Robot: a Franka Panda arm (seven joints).
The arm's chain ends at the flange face. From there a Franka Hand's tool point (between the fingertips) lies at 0.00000 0.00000 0.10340 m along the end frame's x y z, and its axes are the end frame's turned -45 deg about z.
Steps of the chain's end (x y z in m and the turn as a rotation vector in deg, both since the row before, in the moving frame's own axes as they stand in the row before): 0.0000, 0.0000, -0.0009, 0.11, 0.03, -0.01; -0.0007, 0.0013, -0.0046, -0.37, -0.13, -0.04; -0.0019, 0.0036, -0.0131, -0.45, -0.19, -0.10; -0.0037, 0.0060, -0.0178, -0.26, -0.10, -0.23; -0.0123, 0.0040, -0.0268, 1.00, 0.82, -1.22; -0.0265, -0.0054, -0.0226, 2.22, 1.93, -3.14
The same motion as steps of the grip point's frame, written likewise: 0.0002, -0.0001, -0.0009, 0.06, 0.10, -0.01; -0.0021, 0.0007, -0.0046, -0.17, -0.35, -0.04; -0.0047, 0.0015, -0.0131, -0.18, -0.45, -0.10; -0.0073, 0.0018, -0.0178, -0.11, -0.25, -0.23; -0.0092, -0.0061, -0.0268, 0.13, 1.29, -1.22; -0.0096, -0.0231, -0.0227, 0.21, 2.93, -3.14
